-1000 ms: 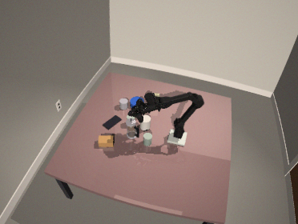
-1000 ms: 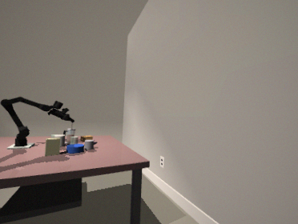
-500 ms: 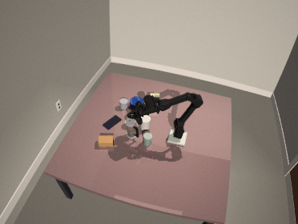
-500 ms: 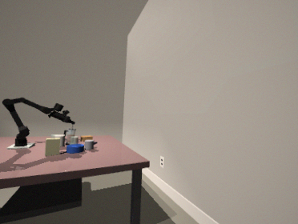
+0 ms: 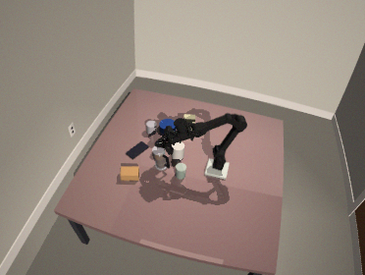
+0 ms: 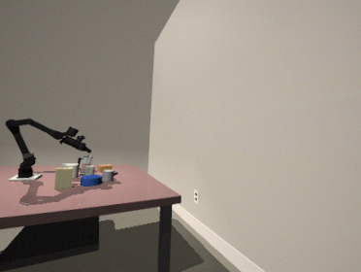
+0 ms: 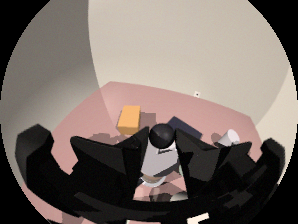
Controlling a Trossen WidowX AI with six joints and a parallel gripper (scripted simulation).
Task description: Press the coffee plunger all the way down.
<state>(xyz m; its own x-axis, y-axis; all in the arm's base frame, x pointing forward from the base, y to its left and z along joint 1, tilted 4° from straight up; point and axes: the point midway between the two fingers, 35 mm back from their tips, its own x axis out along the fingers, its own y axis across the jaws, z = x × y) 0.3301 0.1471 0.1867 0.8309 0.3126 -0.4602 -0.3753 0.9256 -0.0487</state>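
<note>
Right now the coffee press is 30 mm behind my gripper tip and 90 mm below it. The rest, counted from my gripper tip: dark phone (170 mm ahead, 60 mm to the right, 190 mm below); white cup (90 mm behind, 130 mm to the right, 140 mm below); orange box (110 mm ahead, 150 mm to the left, 170 mm below).
</note>
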